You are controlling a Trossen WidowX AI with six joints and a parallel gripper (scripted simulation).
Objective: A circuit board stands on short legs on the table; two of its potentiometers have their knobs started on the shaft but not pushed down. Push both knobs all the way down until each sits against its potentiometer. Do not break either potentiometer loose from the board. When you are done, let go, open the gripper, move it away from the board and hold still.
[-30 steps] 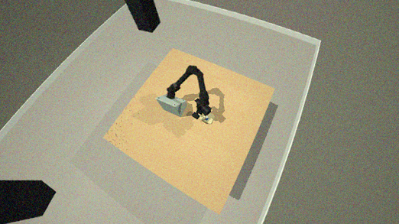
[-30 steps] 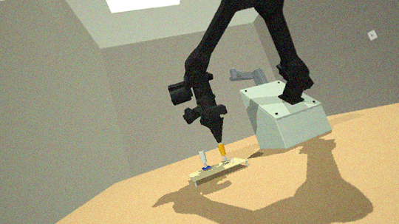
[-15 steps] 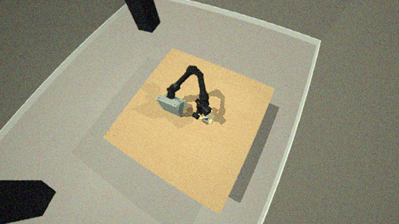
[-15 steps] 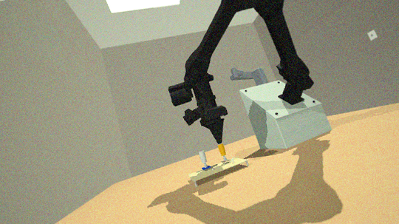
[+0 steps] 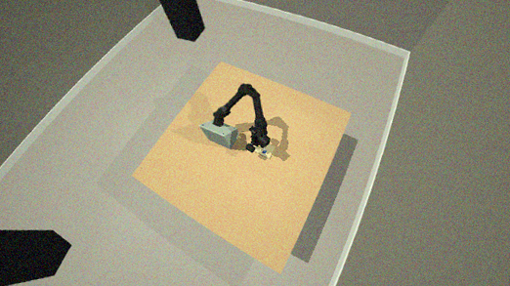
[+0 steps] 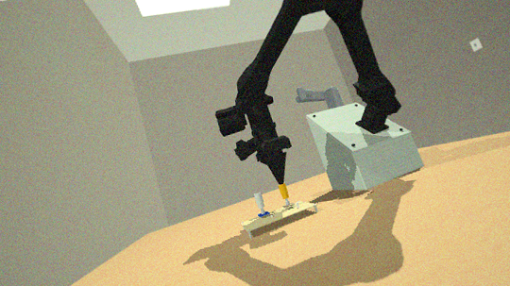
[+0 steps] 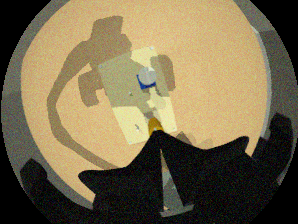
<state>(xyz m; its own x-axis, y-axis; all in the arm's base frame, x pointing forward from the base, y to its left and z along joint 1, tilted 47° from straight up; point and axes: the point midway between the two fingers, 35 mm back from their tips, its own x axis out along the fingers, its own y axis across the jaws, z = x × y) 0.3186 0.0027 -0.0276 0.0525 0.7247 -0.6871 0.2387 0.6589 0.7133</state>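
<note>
The orange knob lies 10 mm below my gripper tip.
</note>
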